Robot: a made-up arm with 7 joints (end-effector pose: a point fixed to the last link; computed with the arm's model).
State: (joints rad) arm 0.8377 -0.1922 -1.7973 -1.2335 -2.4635 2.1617 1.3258
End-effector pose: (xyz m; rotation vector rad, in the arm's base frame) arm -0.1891 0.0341 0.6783 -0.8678 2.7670 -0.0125
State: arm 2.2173 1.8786 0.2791 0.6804 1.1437 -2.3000 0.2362
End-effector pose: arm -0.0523 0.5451 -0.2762 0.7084 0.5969 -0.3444
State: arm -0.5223 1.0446 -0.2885 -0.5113 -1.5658 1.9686 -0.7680
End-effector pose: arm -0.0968 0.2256 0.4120 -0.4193 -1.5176 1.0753
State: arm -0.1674 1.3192 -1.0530 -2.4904 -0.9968 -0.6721 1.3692
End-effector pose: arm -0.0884 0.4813 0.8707 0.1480 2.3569 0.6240
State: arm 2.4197 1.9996 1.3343 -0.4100 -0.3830 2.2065 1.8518
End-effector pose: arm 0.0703 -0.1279 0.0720 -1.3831 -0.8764 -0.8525
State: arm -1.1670 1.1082 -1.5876 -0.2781 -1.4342 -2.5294 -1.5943
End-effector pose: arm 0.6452 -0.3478 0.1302 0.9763 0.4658 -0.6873
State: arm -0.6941 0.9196 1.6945 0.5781 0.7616 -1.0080 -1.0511
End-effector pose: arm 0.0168 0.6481 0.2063 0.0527 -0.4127 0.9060
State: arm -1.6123 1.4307 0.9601 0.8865 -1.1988 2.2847 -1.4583
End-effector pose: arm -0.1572 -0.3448 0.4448 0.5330 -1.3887 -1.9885
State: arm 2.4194 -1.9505 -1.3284 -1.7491 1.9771 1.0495 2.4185
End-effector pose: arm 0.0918 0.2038 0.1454 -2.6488 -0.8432 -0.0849
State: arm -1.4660 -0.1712 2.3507 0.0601 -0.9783 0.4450 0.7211
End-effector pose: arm -0.1798 0.0832 -0.5438 -0.6777 -0.2455 1.4607
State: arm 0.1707 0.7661 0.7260 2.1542 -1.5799 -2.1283 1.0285
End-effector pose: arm -0.1459 -0.0685 0.0058 0.2500 0.0286 2.3281
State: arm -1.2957 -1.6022 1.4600 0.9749 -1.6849 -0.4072 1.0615
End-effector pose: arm -0.3868 0.1481 0.2247 1.1564 0.0440 0.7539
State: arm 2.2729 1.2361 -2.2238 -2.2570 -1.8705 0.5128 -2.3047
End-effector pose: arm 0.4206 -0.1481 0.2821 -1.2098 -1.2616 -2.2196
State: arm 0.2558 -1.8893 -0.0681 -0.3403 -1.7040 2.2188 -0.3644
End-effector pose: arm 0.1016 -0.5227 0.4569 -2.0758 0.2869 -0.6486
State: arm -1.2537 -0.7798 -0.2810 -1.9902 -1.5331 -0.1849 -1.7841
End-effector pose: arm 0.0543 -1.0121 -0.0338 -0.7180 0.2642 -2.7015
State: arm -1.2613 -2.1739 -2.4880 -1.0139 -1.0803 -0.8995 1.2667
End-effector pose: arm -0.9101 -0.1323 0.1366 -1.1002 1.9523 0.5186
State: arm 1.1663 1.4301 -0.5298 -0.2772 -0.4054 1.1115 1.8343
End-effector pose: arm -0.5132 0.3645 0.2532 0.8711 -0.3437 2.0259
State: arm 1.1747 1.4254 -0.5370 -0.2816 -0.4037 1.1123 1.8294
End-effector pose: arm -0.5113 0.3702 0.2491 0.8554 -0.3321 2.0214
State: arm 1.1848 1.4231 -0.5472 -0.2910 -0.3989 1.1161 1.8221
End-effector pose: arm -0.5090 0.3768 0.2448 0.8360 -0.3112 2.0173
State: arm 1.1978 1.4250 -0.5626 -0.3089 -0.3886 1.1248 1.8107
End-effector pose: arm -0.5061 0.3850 0.2404 0.8104 -0.2742 2.0137
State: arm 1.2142 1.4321 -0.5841 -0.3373 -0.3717 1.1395 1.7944
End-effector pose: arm -0.5022 0.3945 0.2356 0.7784 -0.2169 2.0107
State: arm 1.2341 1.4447 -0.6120 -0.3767 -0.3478 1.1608 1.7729
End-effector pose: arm -0.4974 0.4047 0.2306 0.7408 -0.1378 2.0087
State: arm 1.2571 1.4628 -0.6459 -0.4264 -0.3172 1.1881 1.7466
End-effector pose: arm -0.4916 0.4145 0.2254 0.7001 -0.0373 2.0071
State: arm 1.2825 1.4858 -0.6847 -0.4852 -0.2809 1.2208 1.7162
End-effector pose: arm -0.4848 0.4225 0.2208 0.6595 0.0828 2.0063
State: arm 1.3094 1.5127 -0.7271 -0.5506 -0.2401 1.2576 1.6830
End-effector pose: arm -0.4773 0.4279 0.2173 0.6225 0.2179 2.0061
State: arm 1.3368 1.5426 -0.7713 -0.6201 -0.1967 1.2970 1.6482
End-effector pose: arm -0.4690 0.4301 0.2160 0.5927 0.3630 2.0063
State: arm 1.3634 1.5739 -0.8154 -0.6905 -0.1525 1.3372 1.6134
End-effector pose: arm -0.4598 0.4293 0.2171 0.5724 0.5108 2.0069
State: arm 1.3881 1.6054 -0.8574 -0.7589 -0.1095 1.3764 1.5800
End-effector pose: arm -0.4500 0.4261 0.2211 0.5628 0.6547 2.0081
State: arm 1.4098 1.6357 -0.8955 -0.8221 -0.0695 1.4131 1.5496
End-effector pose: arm -0.4396 0.4213 0.2273 0.5637 0.7873 2.0101
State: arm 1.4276 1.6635 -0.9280 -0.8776 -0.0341 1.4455 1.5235
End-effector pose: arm -0.4292 0.4159 0.2349 0.5727 0.9028 2.0130
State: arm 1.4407 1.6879 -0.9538 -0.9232 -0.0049 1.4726 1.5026
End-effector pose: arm -0.4197 0.4104 0.2431 0.5876 0.9965 2.0171
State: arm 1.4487 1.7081 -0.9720 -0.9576 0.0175 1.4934 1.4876
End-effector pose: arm -0.4120 0.4053 0.2509 0.6045 1.0660 2.0227
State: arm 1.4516 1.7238 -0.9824 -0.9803 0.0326 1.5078 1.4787
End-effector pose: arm -0.4067 0.4007 0.2580 0.6210 1.1108 2.0297
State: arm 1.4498 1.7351 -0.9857 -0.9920 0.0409 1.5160 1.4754
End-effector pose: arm -0.4041 0.3969 0.2640 0.6350 1.1326 2.0378
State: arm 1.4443 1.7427 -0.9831 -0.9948 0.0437 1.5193 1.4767
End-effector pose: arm -0.4040 0.3935 0.2692 0.6464 1.1360 2.0470
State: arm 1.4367 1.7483 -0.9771 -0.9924 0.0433 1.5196 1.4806
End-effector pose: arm -0.4053 0.3904 0.2738 0.6560 1.1289 2.0566
